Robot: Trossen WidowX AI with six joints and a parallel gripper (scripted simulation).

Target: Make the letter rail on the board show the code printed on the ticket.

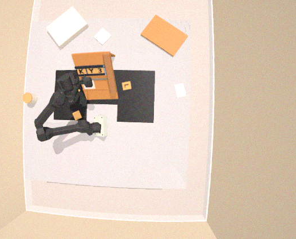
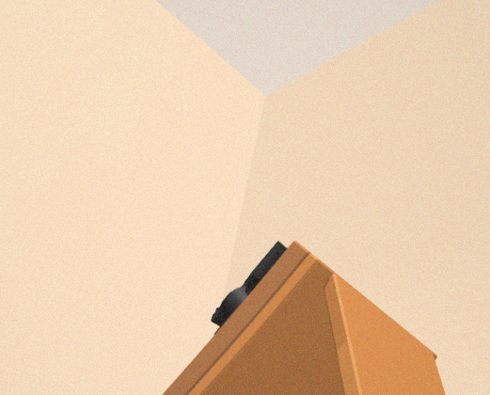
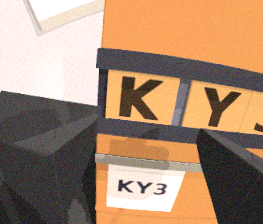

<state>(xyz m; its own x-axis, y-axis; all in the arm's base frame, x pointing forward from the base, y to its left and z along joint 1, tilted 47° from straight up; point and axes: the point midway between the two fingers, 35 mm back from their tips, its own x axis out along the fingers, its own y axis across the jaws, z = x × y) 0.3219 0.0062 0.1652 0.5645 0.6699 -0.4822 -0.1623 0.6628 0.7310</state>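
Right now the k tile is 30 mm ahead of my gripper tip, 10 mm to the left of it and 30 mm below it. From my gripper tip the other things lie so: f tile: 70 mm behind, 120 mm to the left, 210 mm below; then black mat: 120 mm behind, 100 mm to the right, 210 mm below; then white ticket: 30 mm behind, 20 mm to the right, 110 mm below.
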